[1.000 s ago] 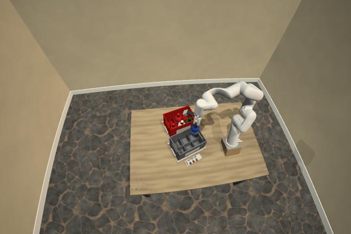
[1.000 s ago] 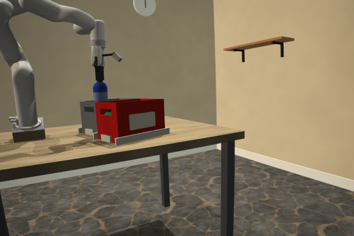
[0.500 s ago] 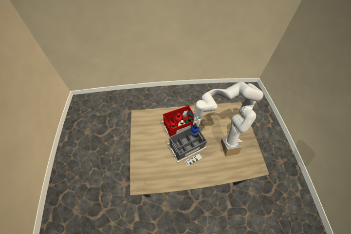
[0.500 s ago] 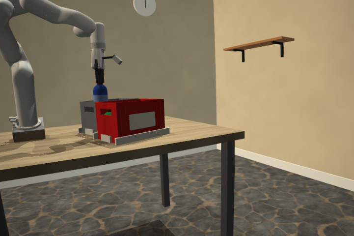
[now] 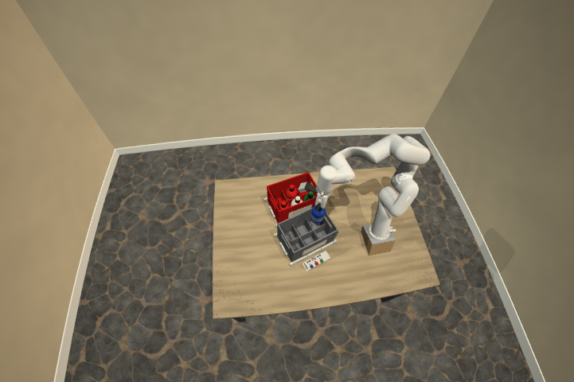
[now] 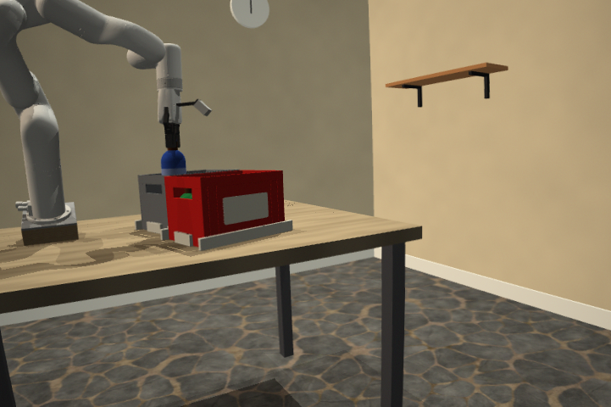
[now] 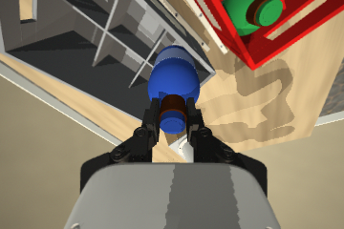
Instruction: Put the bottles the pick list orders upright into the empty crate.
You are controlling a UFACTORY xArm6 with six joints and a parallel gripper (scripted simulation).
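Now: the blue bottle 70 mm below my hand. The rest, counted from my hand: green-label bottle 190 mm below, 140 mm to the right, 30 mm ahead; white-label bottle 190 mm below, 110 mm to the right, 110 mm ahead; grey crate 190 mm below, 80 mm to the left, 50 mm ahead.
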